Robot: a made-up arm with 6 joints.
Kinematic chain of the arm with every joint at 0, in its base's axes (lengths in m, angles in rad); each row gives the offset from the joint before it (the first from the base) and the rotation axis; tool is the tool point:
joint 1: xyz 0 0 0.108 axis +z
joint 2: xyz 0 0.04 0 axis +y
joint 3: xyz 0 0 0.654 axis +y
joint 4: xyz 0 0 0.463 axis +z
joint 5: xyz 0 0 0 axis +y
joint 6: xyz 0 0 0.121 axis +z
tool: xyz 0 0 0
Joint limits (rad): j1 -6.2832..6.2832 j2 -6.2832..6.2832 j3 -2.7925..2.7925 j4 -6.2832..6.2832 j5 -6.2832..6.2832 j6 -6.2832..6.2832
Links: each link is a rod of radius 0.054 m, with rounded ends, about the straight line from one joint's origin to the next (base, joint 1, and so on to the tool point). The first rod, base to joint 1, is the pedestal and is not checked.
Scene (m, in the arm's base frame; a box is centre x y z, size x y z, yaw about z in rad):
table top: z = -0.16
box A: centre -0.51 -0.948 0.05 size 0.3 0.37 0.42 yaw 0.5
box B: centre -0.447 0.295 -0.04 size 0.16 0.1 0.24 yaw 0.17
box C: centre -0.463 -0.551 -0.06 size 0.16 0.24 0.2 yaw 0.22
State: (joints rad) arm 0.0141 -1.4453 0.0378 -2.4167 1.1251 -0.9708
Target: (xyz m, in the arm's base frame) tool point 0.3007 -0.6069 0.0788
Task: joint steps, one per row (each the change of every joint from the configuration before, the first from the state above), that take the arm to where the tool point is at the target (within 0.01 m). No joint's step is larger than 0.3 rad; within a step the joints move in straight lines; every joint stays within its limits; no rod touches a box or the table.
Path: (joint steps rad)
1: 0.2769 0.1629 -0.1591 -0.0937 0.0284 -0.0198
2: 0.2770 0.1630 -0.1590 -0.0937 0.0285 -0.0197
3: 0.2769 0.1629 -0.1591 -0.0937 0.0284 -0.0198
4: 0.2770 0.1629 -0.1590 -0.0936 0.0285 -0.0198
5: 0.2126 -0.0219 -0.2756 0.0921 0.0720 0.0198
6: 0.2126 -0.0220 -0.2755 0.0921 0.0720 0.0198
7: 0.2126 -0.0220 -0.2755 0.0922 0.0720 0.0197
8: 0.2126 -0.0219 -0.2756 0.0921 0.0720 0.0198

